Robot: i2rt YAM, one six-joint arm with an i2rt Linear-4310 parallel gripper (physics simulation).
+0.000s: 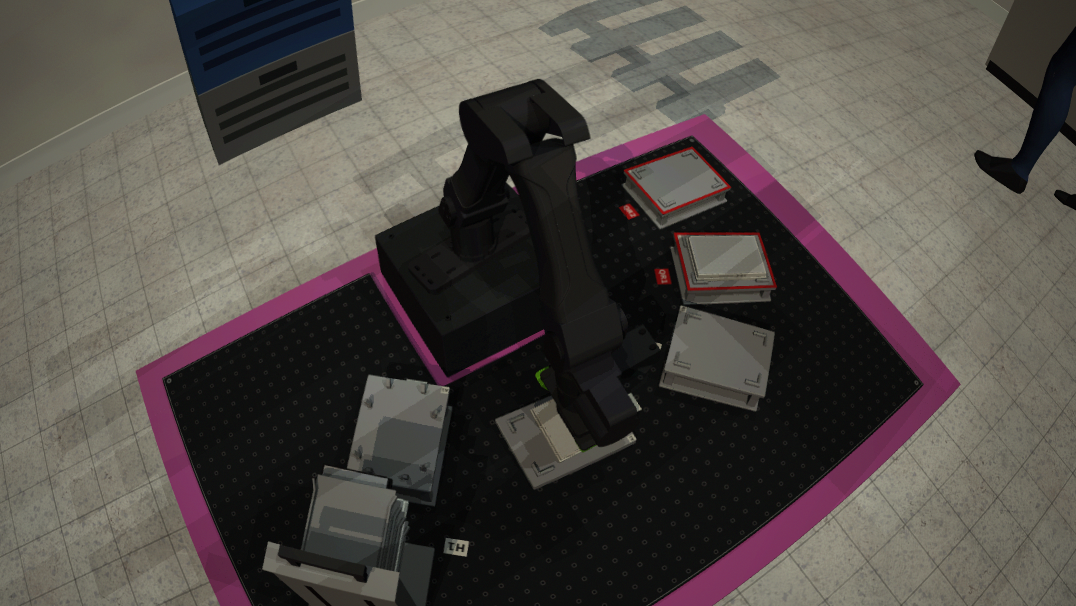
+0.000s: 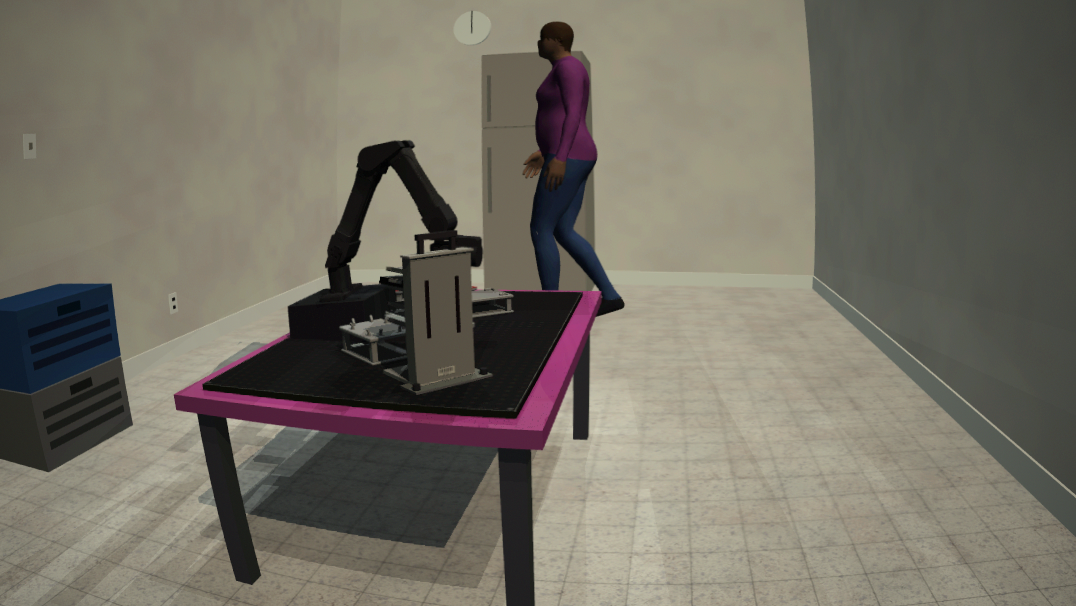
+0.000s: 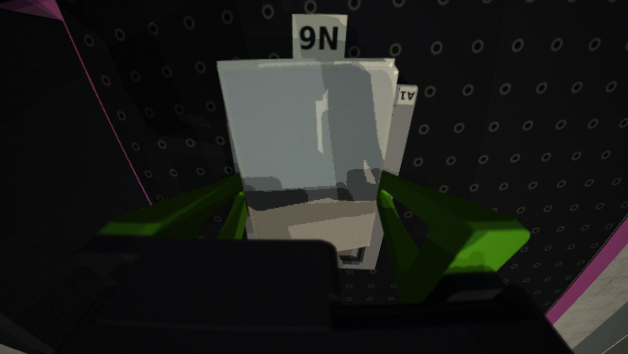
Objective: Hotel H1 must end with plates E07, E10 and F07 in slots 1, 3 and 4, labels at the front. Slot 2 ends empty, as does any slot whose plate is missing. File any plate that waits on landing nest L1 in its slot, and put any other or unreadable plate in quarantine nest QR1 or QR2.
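Places are measured from the arm's base along level axes (x ahead, y left, z up), in millimetres.
Pixels of known places: gripper, fingertip midpoint: (image 1: 581, 419) (image 3: 313, 177); arm's base, link origin: (image 1: 473, 249) (image 2: 342, 294).
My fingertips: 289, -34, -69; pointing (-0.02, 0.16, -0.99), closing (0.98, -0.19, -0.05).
Observation:
Ahead of a thing's pixels: the offset from my fingertips to its middle, as dx, dy, dz. "pt": to the spot under its first point.
My gripper (image 3: 313, 177) is shut on a pale plate @[+2, +4, +10] (image 3: 285, 120) (image 1: 555, 430), one green finger at each side. The plate is level over the grey nest @[-5, -23, -15] (image 1: 521, 445) (image 3: 399, 135) beside the tag N6 @[+18, +80, -23] (image 3: 319, 38); I cannot tell whether it touches it. No code is readable on the plate. Hotel H1 @[+34, -390, +123] (image 1: 331, 566) (image 2: 440, 316) stands upright; plate-like layers show in it, but codes and slot contents are not readable. A pale plate @[-58, +373, +24] (image 1: 726, 255) lies on red-edged nest QR1 @[pt +7, +417, +16] (image 1: 768, 272). Red-edged nest QR2 @[-240, +448, -1] (image 1: 677, 180) bears no plate.
A raised grey nest @[+60, +229, +4] (image 1: 719, 357) without a plate stands near QR1; its tag is hidden. A pegged stand (image 1: 402, 436) stands beside the hotel. The black arm base (image 1: 459, 293) is behind the N6 nest. A person (image 2: 564, 127) is beyond the table (image 2: 361, 425).

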